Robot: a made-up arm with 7 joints. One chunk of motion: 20 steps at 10 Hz.
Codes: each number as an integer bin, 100 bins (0 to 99) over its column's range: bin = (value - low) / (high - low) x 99, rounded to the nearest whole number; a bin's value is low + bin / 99 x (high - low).
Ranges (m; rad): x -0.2..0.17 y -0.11..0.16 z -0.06..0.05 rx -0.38..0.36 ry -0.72..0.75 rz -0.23..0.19
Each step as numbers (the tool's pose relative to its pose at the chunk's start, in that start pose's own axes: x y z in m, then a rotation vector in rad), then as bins.
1 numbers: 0.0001 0.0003 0.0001 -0.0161 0.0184 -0.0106
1 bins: 54 40 54 49 50 52
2 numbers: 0.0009 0.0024 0.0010 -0.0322 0.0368 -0.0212
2 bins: 54 41 55 47 51 49
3 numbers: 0.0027 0.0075 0.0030 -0.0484 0.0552 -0.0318
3 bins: 54 43 57 44 52 47
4 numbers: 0.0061 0.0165 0.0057 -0.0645 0.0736 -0.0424
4 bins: 55 46 59 42 53 44
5 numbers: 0.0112 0.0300 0.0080 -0.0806 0.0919 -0.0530
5 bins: 57 51 61 40 55 42
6 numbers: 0.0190 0.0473 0.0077 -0.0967 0.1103 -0.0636
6 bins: 59 58 61 38 56 39
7 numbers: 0.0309 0.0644 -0.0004 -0.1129 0.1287 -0.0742
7 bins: 62 64 54 36 57 37
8 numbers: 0.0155 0.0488 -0.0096 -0.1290 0.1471 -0.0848
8 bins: 58 58 45 34 58 34
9 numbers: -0.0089 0.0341 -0.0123 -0.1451 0.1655 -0.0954
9 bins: 51 53 43 31 60 32
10 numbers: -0.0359 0.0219 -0.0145 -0.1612 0.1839 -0.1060
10 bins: 44 48 41 29 61 29
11 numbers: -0.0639 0.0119 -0.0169 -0.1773 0.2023 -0.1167
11 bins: 36 45 39 27 62 27
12 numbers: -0.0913 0.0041 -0.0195 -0.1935 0.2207 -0.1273
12 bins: 29 42 36 25 63 24
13 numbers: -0.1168 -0.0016 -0.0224 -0.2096 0.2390 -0.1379
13 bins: 22 40 34 23 65 22
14 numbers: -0.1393 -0.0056 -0.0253 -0.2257 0.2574 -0.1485
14 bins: 16 38 31 21 66 19
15 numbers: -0.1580 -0.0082 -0.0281 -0.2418 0.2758 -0.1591
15 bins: 11 37 29 18 67 17
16 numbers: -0.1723 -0.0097 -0.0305 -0.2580 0.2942 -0.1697
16 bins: 7 37 27 16 68 14
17 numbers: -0.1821 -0.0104 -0.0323 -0.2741 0.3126 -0.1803
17 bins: 5 37 25 14 70 12
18 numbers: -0.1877 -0.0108 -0.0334 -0.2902 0.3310 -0.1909
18 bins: 3 36 24 12 71 9
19 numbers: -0.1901 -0.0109 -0.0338 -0.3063 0.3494 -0.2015
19 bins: 3 36 24 10 72 7
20 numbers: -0.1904 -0.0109 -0.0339 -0.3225 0.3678 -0.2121
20 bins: 3 36 23 8 73 4
